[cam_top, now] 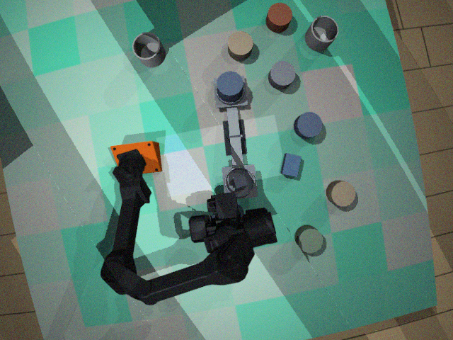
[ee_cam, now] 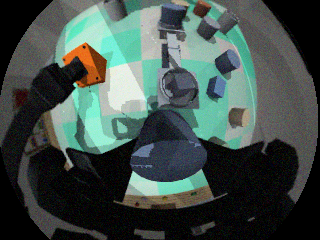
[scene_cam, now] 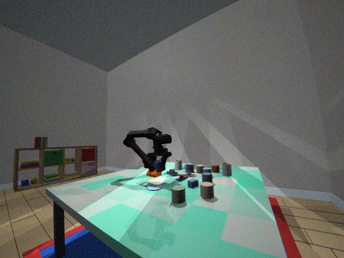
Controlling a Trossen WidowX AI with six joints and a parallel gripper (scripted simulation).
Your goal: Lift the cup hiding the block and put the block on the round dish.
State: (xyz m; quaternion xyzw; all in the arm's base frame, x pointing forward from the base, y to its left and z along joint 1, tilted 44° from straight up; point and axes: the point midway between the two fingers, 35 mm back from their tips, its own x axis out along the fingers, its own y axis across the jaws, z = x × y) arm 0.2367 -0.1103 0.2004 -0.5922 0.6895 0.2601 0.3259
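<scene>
The grey block lies 50 mm ahead of my gripper tip, 80 mm to the left of it and 40 mm below it. Also, from my gripper tip: round dish (20 mm behind, 40 mm to the right, 130 mm below); then blue cuboid (200 mm ahead, 90 mm to the left, 110 mm below).
</scene>
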